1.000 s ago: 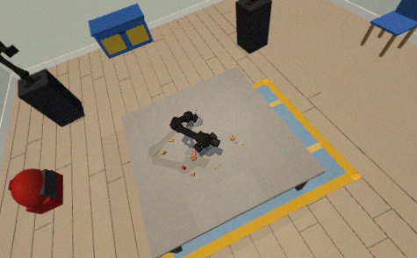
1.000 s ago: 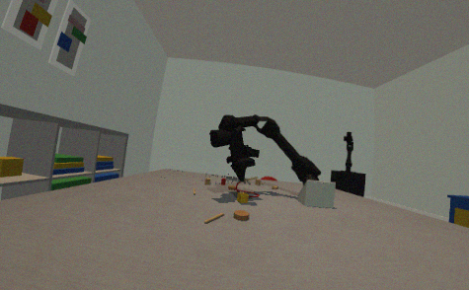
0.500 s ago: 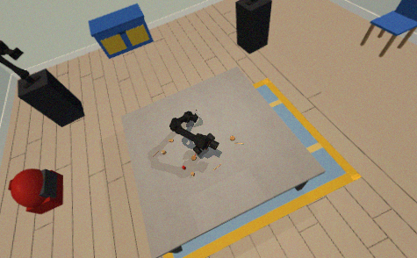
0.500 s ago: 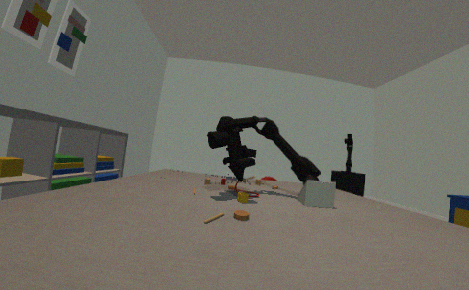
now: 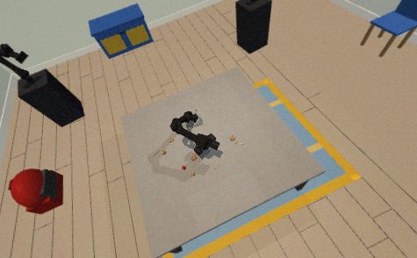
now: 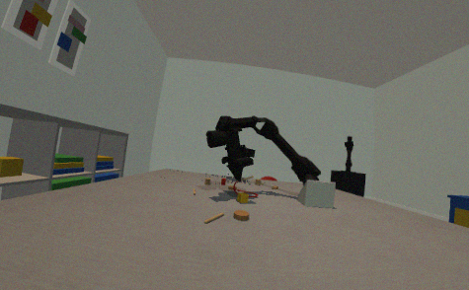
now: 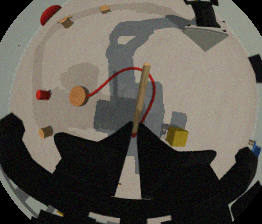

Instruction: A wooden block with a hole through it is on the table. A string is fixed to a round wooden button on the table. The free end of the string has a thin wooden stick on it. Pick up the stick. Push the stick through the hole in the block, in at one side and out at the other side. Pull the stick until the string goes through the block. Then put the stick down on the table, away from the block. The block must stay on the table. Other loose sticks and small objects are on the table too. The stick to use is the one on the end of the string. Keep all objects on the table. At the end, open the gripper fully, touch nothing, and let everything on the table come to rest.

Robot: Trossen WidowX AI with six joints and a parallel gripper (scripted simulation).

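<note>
Now: gripper tip 9 cm to the right of the yellow wooden block and 4 cm above it. The rest, counted from my gripper tip: small red piece: 22 cm to the right, 4 cm below, 4 cm ahead.
</note>
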